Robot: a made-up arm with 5 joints.
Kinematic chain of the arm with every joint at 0, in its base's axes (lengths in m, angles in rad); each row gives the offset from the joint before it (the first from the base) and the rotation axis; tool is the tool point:
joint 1: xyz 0 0 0.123 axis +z
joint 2: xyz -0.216 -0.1 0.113 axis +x
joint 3: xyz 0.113 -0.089 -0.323 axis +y
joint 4: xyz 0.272 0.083 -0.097 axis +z
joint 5: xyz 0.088 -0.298 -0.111 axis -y
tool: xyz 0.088 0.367 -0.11
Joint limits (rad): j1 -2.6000..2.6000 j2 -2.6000..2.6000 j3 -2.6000..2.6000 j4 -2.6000..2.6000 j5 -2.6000..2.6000
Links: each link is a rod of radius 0.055 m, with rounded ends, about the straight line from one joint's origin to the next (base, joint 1, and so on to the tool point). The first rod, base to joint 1, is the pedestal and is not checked.
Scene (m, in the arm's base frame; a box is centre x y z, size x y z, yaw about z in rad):
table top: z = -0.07
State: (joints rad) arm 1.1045 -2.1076 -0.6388 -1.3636 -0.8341
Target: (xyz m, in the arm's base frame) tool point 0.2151 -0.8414 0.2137
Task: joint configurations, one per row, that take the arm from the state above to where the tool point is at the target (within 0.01 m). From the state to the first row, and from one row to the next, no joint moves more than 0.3 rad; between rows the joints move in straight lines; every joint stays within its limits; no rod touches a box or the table.
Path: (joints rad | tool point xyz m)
1: 0.8511 -1.9502 -0.4067 -1.3505 -0.8410 | 0.6472 -0.0901 0.4721
2: 0.5977 -1.7928 -0.1745 -1.3374 -0.8480 | 0.6336 -0.3874 0.4195
3: 0.3443 -1.6354 0.0576 -1.3243 -0.8549 | 0.4820 -0.6608 0.3304
4: 0.0909 -1.4780 0.2897 -1.3111 -0.8618 | 0.2151 -0.8414 0.2137

